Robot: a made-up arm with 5 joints.
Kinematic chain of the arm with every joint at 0, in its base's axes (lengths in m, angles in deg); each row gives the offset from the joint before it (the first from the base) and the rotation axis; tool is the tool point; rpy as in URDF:
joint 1: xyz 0 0 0.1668 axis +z
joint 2: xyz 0 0 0 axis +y
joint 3: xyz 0.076 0 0.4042 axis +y
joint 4: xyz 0.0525 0 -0.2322 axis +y
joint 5: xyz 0.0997 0 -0.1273 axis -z
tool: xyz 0 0 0 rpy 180 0 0
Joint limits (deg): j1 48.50..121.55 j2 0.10..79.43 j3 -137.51..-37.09 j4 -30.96..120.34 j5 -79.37..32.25
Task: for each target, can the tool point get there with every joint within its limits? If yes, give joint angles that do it. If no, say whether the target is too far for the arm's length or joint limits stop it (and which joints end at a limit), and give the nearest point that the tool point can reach.
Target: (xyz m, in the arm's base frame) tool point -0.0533 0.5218 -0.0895
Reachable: yes | joints 95.83 73.44 -111.05 100.51 -8.74
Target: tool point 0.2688 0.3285 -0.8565
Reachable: no: too far | nearest point 0.2637 0.3223 -0.2335 | short by 0.623 m
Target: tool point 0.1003 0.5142 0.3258
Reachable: yes | joints 78.96 22.82 -91.74 84.60 20.01
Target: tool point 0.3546 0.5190 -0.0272
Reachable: yes | joints 55.66 63.74 -74.81 -8.35 -26.68
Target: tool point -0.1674 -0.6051 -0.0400
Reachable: no: joint limits stop it (at a limit: joint 1, joint 2, joint 3) | nearest point -0.0691 0.1125 -0.0406 | short by 0.724 m
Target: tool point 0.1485 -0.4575 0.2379
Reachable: no: joint limits stop it (at a limit: joint 1, joint 2, joint 3, joint 4) | nearest point 0.0951 0.1074 0.3032 | short by 0.571 m
